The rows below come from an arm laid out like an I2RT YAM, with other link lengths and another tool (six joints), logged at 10 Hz.
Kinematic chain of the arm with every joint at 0, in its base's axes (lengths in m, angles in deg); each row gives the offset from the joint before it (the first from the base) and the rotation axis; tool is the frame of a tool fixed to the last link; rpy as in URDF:
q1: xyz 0 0 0.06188 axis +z
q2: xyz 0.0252 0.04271 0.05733 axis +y
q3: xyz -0.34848 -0.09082 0 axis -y
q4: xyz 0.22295 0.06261 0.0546 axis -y
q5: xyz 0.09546 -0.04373 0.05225 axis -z
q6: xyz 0.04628 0 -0.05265 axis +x
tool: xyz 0.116 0.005 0.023 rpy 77.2 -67.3 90
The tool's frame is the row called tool.
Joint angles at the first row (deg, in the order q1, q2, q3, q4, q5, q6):
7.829 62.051 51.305 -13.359 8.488 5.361
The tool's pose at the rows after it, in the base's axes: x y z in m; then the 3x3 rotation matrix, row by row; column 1 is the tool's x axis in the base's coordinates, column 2 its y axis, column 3 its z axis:
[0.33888, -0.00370, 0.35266], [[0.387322, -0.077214, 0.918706], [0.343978, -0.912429, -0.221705], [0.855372, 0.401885, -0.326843]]
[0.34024, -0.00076, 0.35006], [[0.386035, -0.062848, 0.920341], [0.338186, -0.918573, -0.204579], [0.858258, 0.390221, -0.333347]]
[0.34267, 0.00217, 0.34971], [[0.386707, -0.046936, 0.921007], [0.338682, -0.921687, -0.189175], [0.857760, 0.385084, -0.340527]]
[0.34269, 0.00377, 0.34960], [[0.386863, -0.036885, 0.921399], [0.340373, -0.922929, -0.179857], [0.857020, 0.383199, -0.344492]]
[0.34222, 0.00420, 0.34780], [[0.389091, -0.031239, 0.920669], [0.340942, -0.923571, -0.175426], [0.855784, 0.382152, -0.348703]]
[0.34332, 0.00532, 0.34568], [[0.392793, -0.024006, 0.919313], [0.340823, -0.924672, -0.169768], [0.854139, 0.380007, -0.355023]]
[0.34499, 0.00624, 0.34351], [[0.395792, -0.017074, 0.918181], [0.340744, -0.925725, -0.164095], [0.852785, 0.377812, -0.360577]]
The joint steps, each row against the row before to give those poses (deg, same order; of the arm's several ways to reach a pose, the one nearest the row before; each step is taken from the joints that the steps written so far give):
-0.251 0.163 -0.403 0.373 -0.768 0.329
-0.019 0.302 -0.344 0.469 -1.063 0.368
-0.001 0.565 0.456 -0.217 -0.921 0.005
0.000 0.079 0.217 -0.333 -0.548 -0.084
-0.086 -0.014 -0.200 -0.046 -0.348 -0.046
-0.002 0.310 -0.057 0.019 -0.351 0.044
-0.084 0.406 -0.086 0.192 -0.424 -0.001

